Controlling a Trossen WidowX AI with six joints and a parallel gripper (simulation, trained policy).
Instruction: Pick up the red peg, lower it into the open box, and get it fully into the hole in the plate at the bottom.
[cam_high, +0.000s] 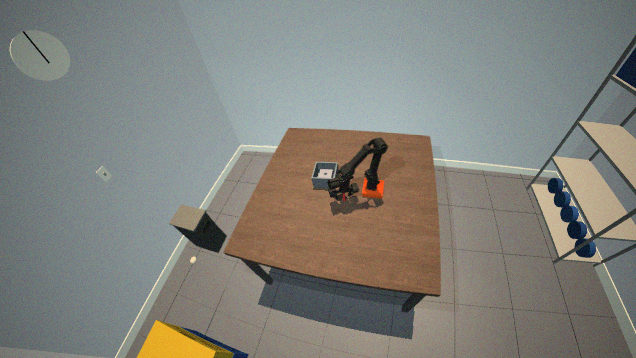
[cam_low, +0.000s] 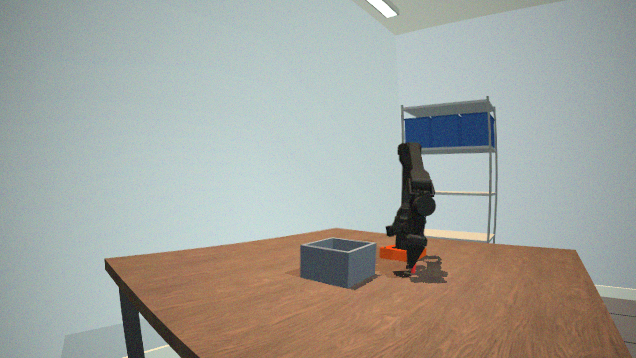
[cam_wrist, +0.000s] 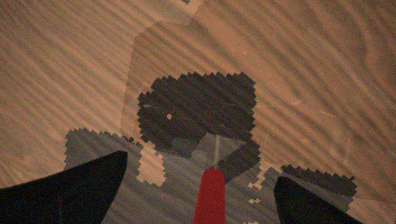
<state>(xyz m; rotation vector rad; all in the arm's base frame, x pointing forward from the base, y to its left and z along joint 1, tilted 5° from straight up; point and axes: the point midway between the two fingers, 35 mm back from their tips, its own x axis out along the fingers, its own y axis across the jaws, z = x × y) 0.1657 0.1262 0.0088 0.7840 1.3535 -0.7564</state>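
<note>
Right now the grey box is 16 cm ahead of my gripper tip and 14 cm to the right of it. Round my gripper tip: red peg (2 cm above, 1 cm to the left, 1 cm behind).
</note>
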